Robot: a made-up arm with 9 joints. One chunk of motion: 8 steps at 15 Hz.
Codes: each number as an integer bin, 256 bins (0 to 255) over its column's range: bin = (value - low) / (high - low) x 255, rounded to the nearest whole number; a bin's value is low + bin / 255 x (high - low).
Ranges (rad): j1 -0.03..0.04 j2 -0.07..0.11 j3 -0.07..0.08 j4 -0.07..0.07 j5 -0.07..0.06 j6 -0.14..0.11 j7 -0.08..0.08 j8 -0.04..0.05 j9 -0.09..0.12
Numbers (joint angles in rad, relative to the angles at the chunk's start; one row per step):
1: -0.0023 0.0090 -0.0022 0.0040 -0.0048 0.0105 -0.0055 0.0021 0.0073
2: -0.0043 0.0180 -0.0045 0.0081 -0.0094 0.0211 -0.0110 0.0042 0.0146
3: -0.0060 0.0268 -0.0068 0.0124 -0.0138 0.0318 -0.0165 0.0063 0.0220
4: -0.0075 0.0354 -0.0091 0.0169 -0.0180 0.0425 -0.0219 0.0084 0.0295
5: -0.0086 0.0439 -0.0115 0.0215 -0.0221 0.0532 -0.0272 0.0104 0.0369
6: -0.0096 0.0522 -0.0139 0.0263 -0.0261 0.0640 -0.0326 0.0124 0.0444
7: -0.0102 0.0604 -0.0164 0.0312 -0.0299 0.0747 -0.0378 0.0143 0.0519
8: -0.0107 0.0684 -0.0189 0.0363 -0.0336 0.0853 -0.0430 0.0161 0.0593
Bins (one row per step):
1: 101 112 115 135 128 154 119 119 118
2: 94 125 111 142 119 164 110 125 127
3: 87 137 107 150 110 175 101 131 136
4: 82 149 104 158 102 186 93 137 145
5: 78 161 99 167 94 197 84 143 154
6: 74 173 95 175 86 208 76 148 163
7: 72 185 91 184 79 219 67 154 172
8: 70 196 87 194 71 230 59 159 181

